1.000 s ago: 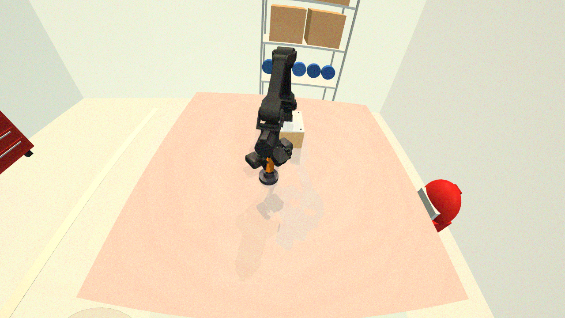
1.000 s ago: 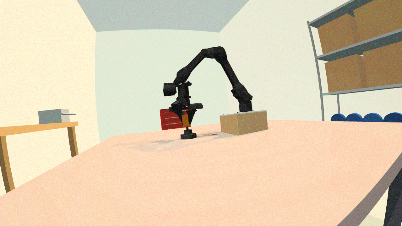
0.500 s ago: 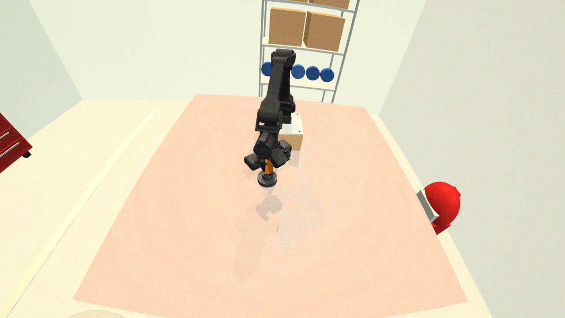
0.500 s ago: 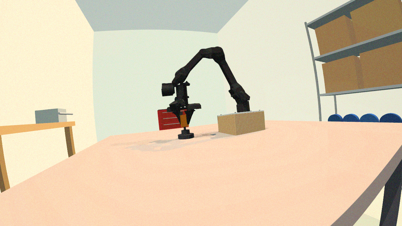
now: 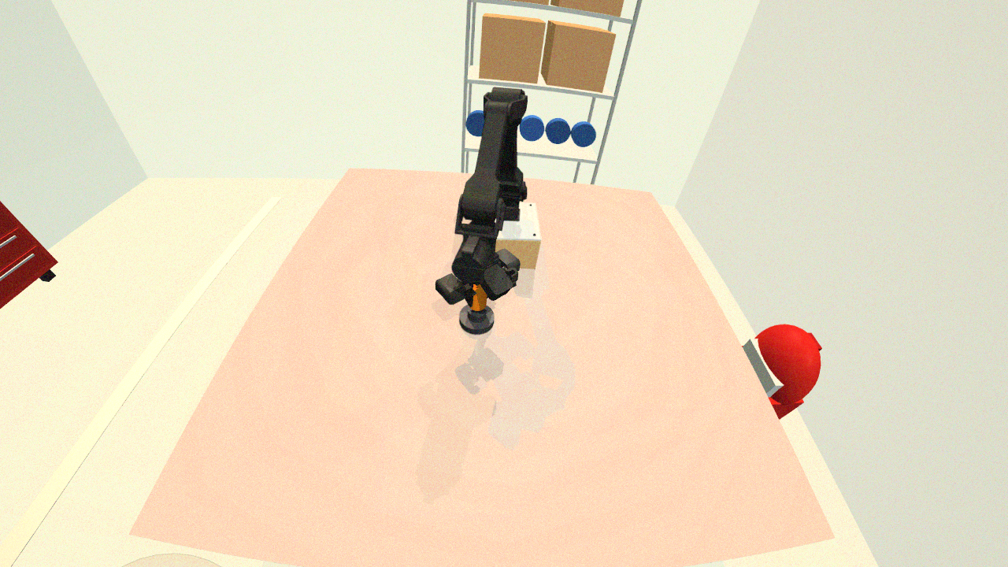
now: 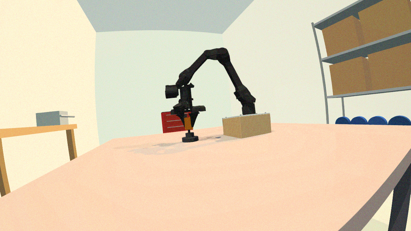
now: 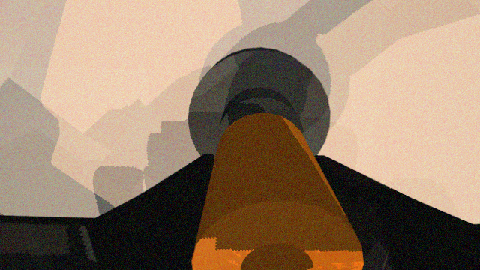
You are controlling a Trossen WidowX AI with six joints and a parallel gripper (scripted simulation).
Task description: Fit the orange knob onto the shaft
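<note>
Right now my gripper tip is 2 cm below the orange knob. Round my gripper tip: dark round pedestal 4 cm below.
</note>
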